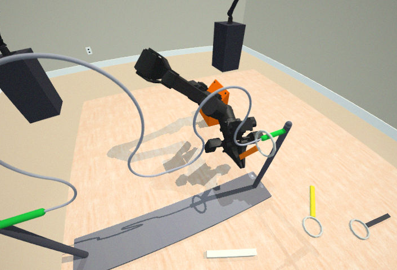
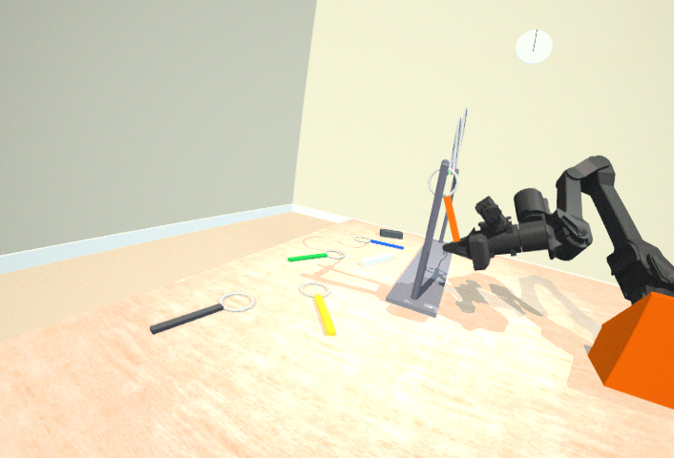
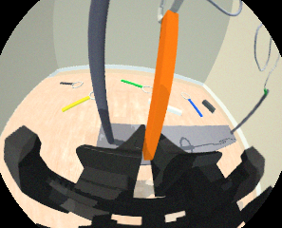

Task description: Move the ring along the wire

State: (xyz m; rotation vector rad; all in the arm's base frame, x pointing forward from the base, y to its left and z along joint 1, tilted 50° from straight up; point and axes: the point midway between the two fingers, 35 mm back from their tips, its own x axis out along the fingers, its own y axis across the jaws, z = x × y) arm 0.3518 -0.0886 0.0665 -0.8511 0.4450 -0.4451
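My gripper tip is 1 cm short of the orange-handled ring and 10 cm below it. Round my gripper tip: yellow-handled ring 21 cm ahead, 17 cm to the left, 12 cm below; white bar 16 cm ahead, 13 cm to the right, 11 cm below; dark-handled ring 34 cm ahead, 31 cm to the left, 12 cm below.
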